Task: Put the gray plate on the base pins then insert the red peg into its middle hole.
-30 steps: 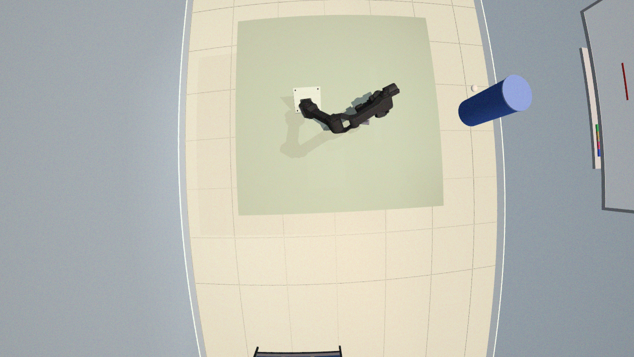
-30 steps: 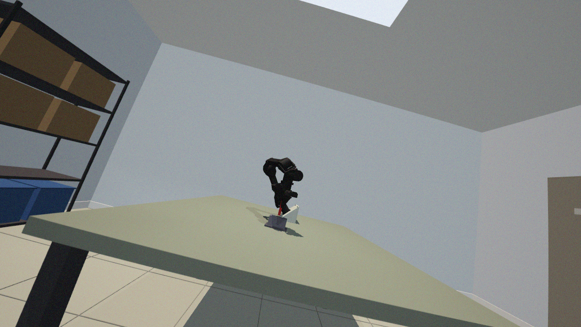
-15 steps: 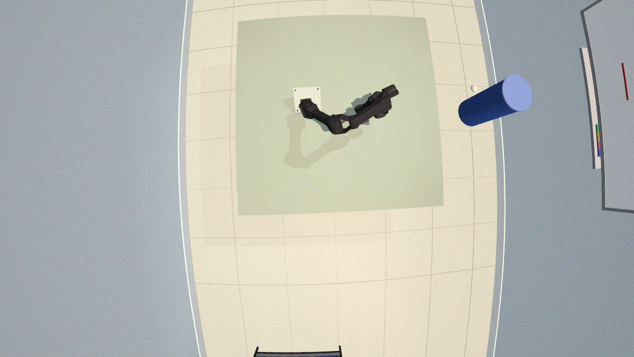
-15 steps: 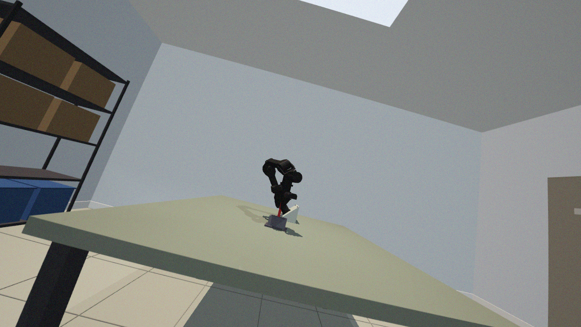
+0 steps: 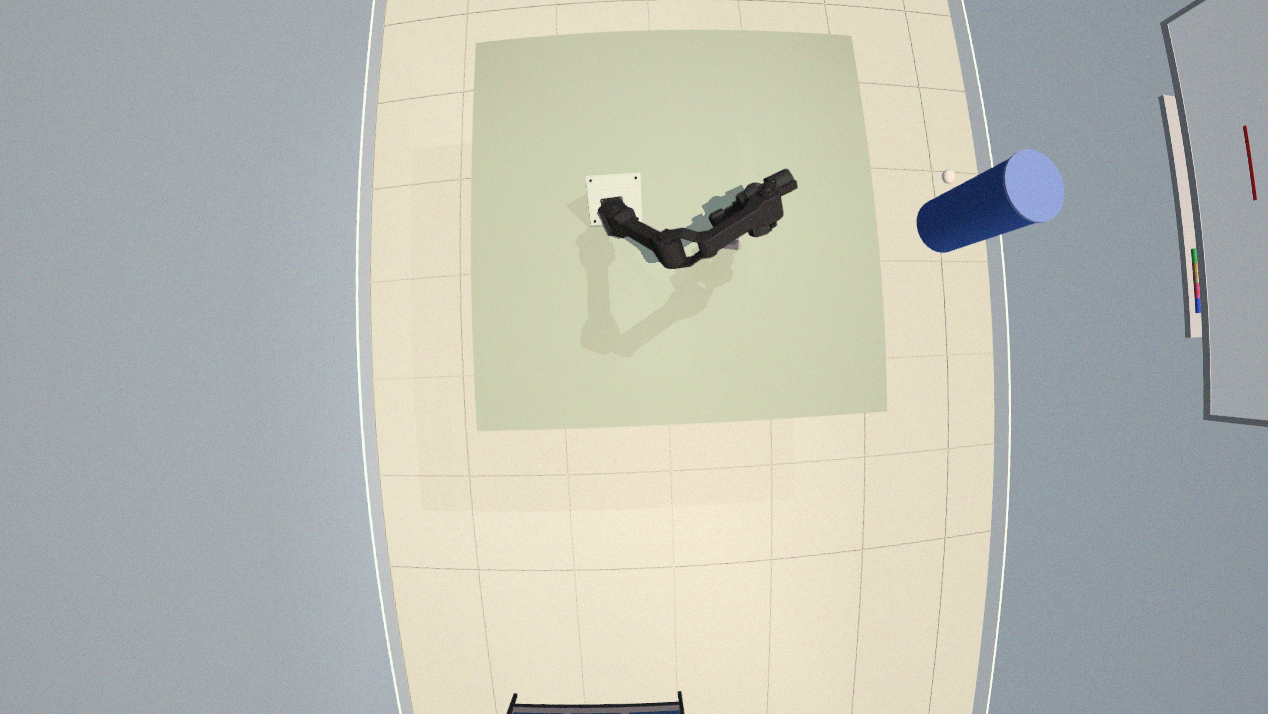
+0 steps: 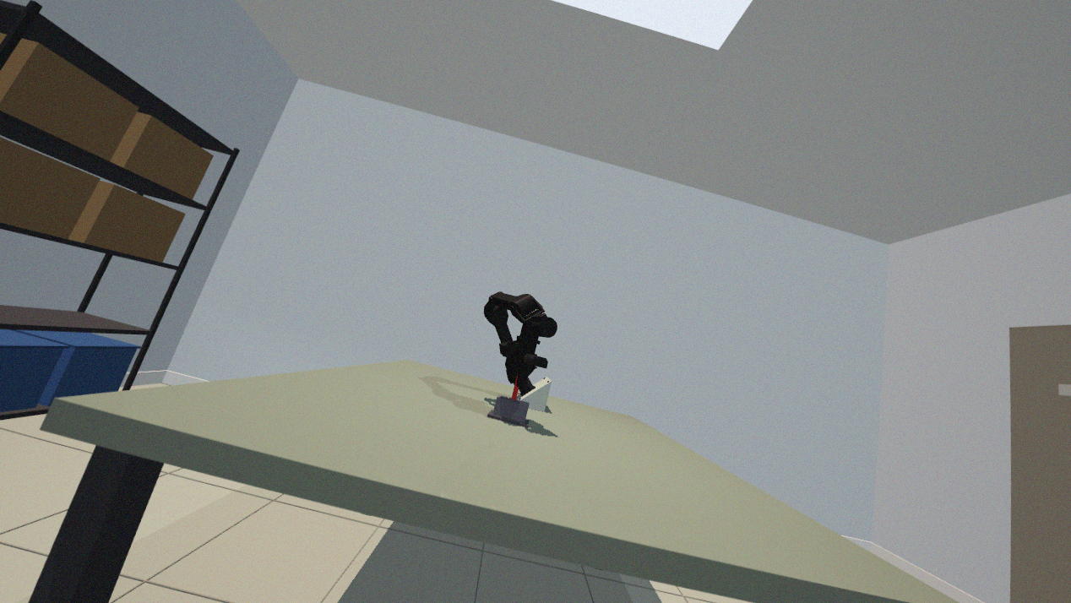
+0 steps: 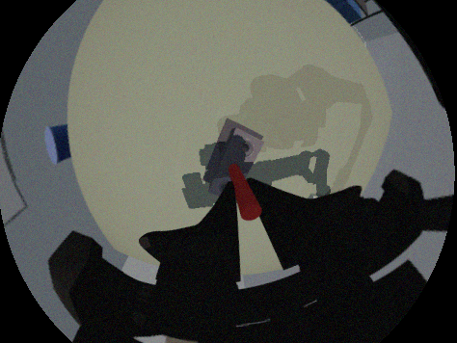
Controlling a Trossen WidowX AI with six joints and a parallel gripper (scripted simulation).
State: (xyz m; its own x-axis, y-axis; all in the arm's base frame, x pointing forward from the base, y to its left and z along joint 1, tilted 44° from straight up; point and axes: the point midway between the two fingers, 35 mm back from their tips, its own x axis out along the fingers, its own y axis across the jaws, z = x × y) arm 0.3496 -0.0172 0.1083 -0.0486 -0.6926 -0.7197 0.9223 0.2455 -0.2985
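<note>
My gripper tip is now right at the red peg.
</note>
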